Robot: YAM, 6 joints.
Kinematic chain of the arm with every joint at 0, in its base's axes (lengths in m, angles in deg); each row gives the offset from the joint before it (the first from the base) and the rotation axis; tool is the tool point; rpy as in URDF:
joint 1: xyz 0 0 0.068 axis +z
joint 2: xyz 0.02 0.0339 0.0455 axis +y
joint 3: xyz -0.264 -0.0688 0 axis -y
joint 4: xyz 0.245 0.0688 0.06 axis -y
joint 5: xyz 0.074 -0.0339 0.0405 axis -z
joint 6: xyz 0.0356 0 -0.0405 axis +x
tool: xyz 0 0 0 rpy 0 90 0
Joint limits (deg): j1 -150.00..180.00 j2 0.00..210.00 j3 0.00..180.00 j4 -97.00..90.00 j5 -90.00..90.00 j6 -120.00..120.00
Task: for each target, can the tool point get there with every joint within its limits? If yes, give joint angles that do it. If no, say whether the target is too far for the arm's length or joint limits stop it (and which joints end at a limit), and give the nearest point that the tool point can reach.
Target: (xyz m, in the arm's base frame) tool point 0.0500 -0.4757 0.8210
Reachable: no: too far | nearest point 0.0377 -0.3583 0.6388 | short by 0.217 m
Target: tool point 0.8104 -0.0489 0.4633
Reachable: no: too far | nearest point 0.5914 -0.0357 0.3664 | short by 0.240 m
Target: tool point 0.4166 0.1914 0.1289
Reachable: yes | joints 28.91 127.72 77.15 20.71 71.94 76.18
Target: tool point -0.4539 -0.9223 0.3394
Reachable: no: too far | nearest point -0.2785 -0.5659 0.2504 | short by 0.407 m
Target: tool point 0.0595 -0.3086 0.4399
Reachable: yes | joints -73.44 81.18 73.17 34.09 60.27 53.90
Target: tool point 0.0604 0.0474 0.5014
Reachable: yes | joints 42.06 41.75 52.76 66.00 8.58 -44.10
